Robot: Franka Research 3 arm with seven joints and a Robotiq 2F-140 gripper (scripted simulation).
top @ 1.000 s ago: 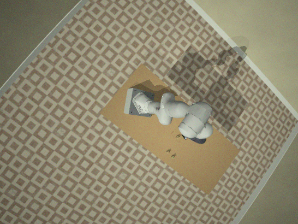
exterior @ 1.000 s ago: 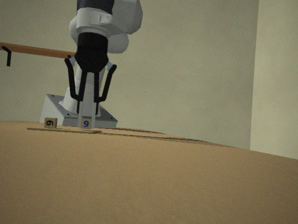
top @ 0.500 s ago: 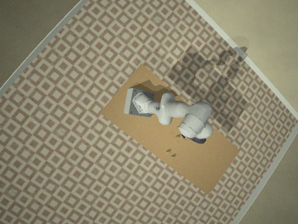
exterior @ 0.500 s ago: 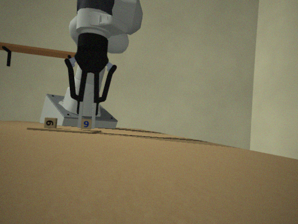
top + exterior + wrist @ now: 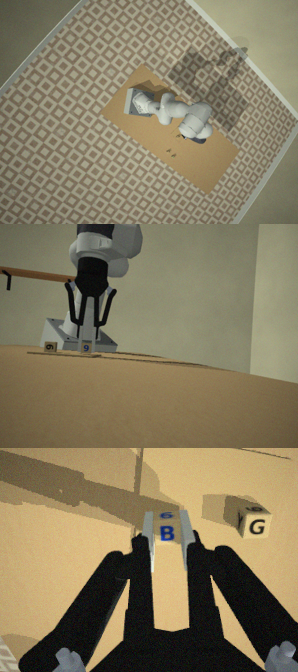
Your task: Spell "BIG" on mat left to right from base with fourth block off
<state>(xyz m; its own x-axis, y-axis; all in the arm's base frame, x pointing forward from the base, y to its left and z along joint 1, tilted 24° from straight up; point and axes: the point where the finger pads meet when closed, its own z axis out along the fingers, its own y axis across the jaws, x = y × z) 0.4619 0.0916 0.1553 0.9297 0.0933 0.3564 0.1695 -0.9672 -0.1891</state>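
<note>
My hand is 4 cm to the left of the thin mat, 4 cm above it and 1 cm short of it.
</note>
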